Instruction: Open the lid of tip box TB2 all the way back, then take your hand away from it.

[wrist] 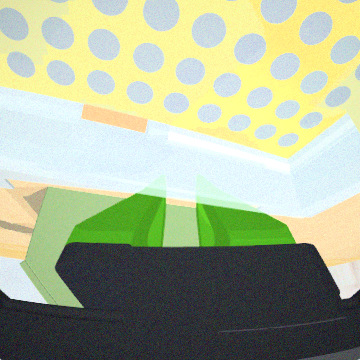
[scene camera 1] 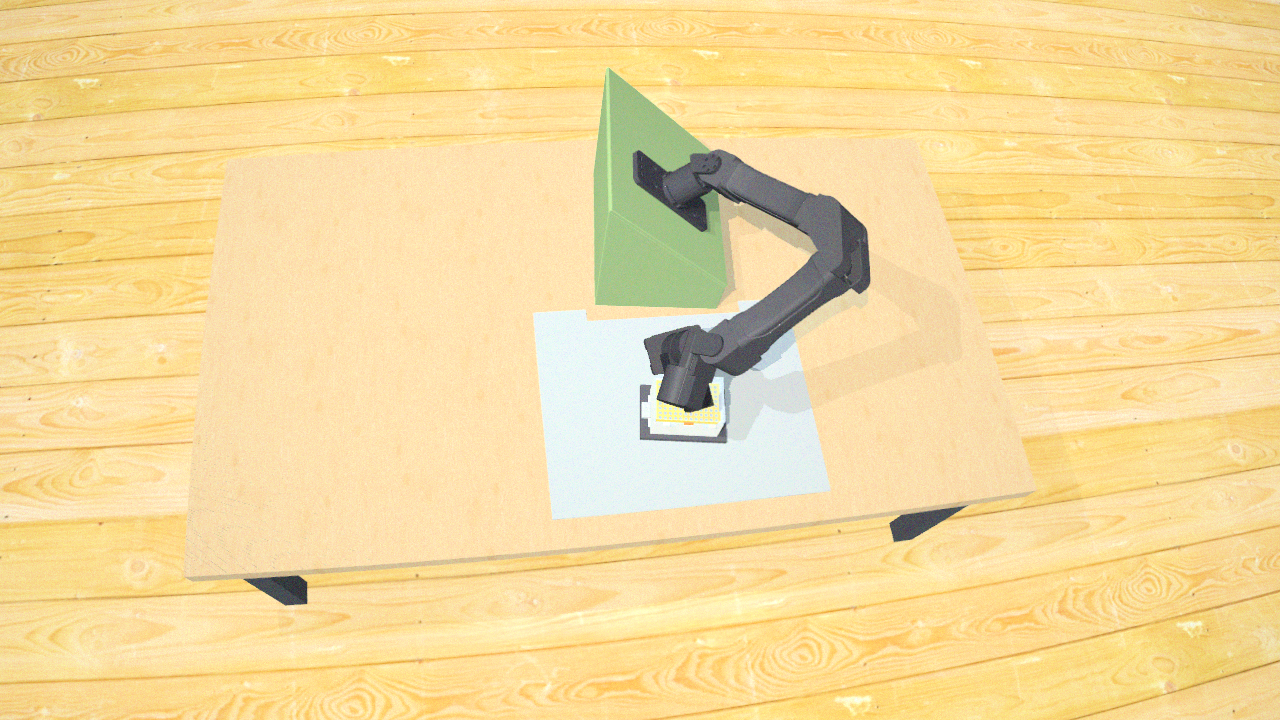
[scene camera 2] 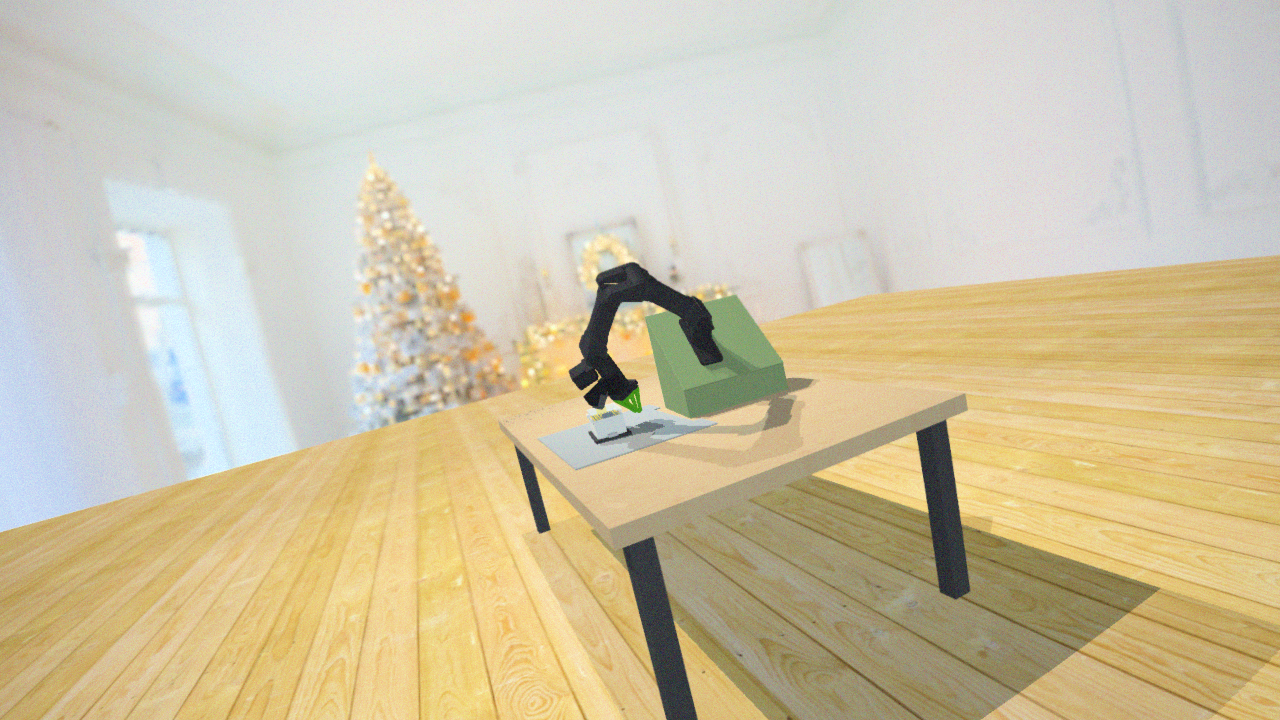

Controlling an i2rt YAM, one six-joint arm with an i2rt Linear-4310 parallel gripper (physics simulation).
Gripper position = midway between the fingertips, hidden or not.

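Observation:
Part open, the gripper [scene camera 1: 661, 352] [wrist: 180, 182] [scene camera 2: 638, 411] appears in scene camera 1, the wrist view and scene camera 2. It touches a lid [scene camera 1: 663, 412] [wrist: 242, 111], which scene camera 1 and the wrist view both show.

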